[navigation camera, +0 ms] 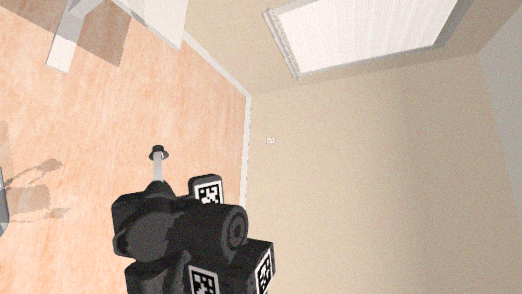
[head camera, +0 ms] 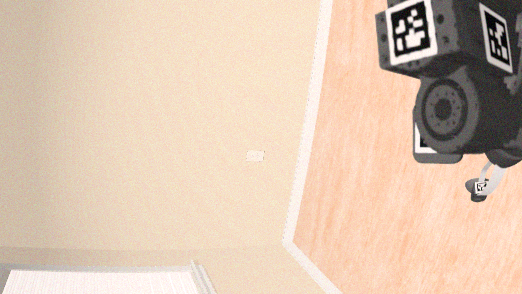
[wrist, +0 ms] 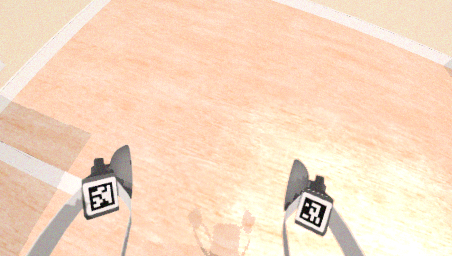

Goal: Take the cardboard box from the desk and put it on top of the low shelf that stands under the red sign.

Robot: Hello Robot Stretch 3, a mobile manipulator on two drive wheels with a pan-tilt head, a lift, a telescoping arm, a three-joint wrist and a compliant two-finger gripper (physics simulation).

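Places are measured from the robot's base along level axes (x ahead, y right, z down), in centimetres.
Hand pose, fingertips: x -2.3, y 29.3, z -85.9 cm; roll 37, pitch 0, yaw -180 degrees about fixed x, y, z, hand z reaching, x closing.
After its pixels a point has its place.
My gripper (head camera: 478,189) (navigation camera: 158,151) (wrist: 210,170) {x -2.3, y 29.3, z -85.9 cm} is open, with its two fingers wide apart and bare floor showing between them in the wrist view. It hangs above the wooden floor, close to the arm's wrist parts. Part of the white desk (navigation camera: 162,22) {x 47.3, y 45.3, z -72.0 cm} shows at the top left of the navigation view, with a white leg and foot below it. A desk foot also shows at the left of the wrist view. The cardboard box, the low shelf and the red sign do not show in the current views.
A beige wall with a small outlet (head camera: 255,156) {x 1.0, y 214.1, z -39.8 cm} (navigation camera: 270,140) {x 0.9, y 214.1, z -39.6 cm} rises beside the floor, edged by a white baseboard (head camera: 307,130) {x -16.7, y 207.8, z -5.6 cm} (navigation camera: 247,145) {x -3.3, y 211.9, z -7.3 cm}. A bright window (head camera: 100,284) {x 77.1, y 197.7, z -142.8 cm} (navigation camera: 365,35) {x 82.9, y 179.0, z -146.5 cm} is in the adjoining wall past the corner. A grey object is cut off at the navigation view's left edge.
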